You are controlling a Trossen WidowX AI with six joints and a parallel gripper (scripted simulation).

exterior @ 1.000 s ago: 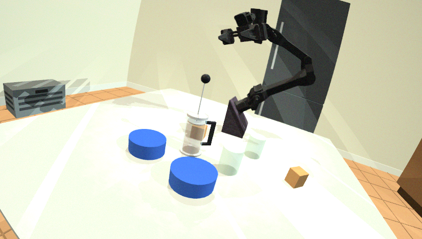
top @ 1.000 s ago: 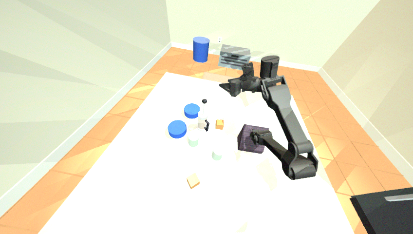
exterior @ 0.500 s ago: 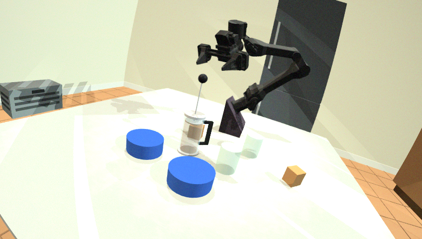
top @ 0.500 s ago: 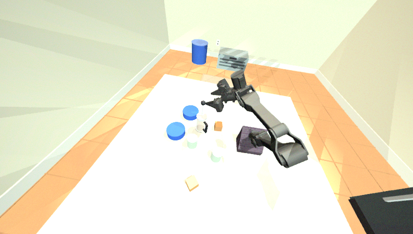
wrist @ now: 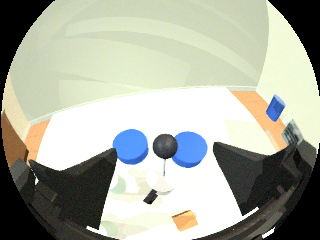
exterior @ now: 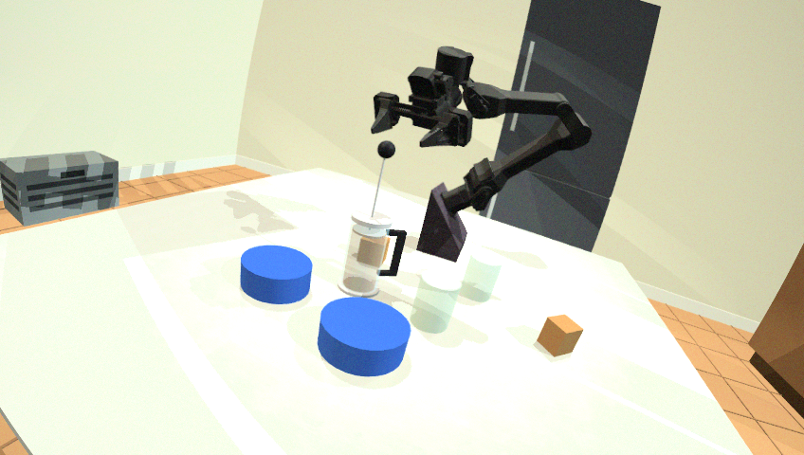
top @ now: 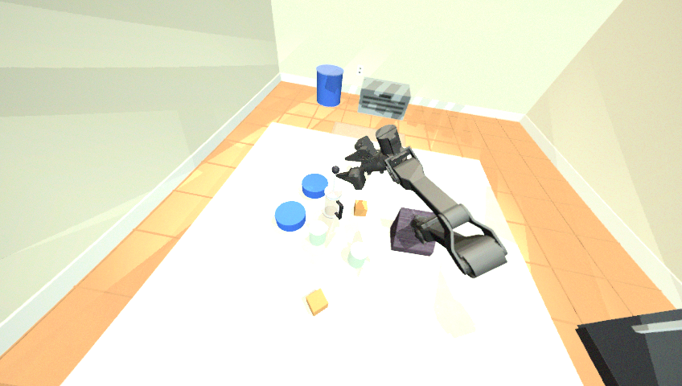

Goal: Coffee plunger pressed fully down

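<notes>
Now: gripper tip 10 mm short of the coffee press, 10 mm to the right of it and 140 mm above it.
</notes>
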